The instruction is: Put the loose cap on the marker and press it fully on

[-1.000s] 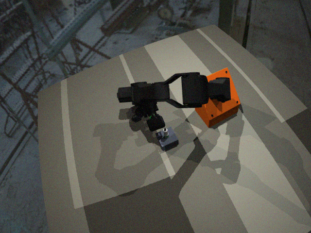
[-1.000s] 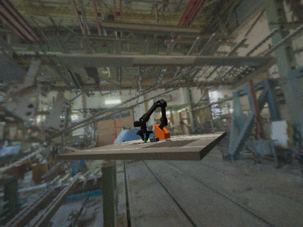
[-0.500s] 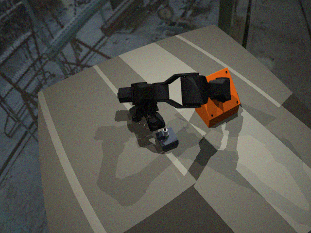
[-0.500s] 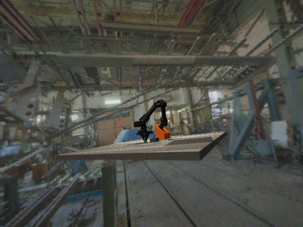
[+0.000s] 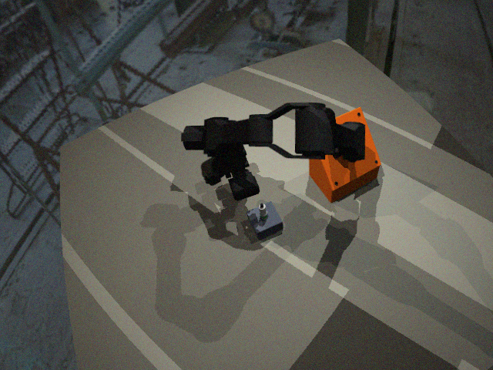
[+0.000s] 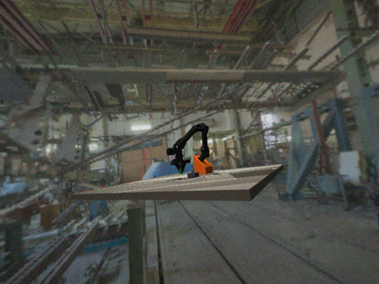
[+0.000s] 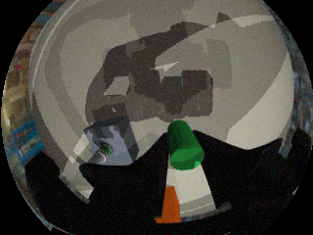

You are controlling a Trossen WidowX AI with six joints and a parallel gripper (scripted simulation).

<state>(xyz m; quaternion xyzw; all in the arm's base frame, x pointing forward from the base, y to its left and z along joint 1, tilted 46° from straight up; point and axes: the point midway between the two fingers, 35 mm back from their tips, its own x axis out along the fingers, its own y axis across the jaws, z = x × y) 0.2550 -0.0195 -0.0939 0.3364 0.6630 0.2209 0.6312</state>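
Now: gripper tip 11 cm to the right of the holder block, 3 cm above it and 1 cm past it. The rest, counted from my gripper tip: marker cap 1 cm above.
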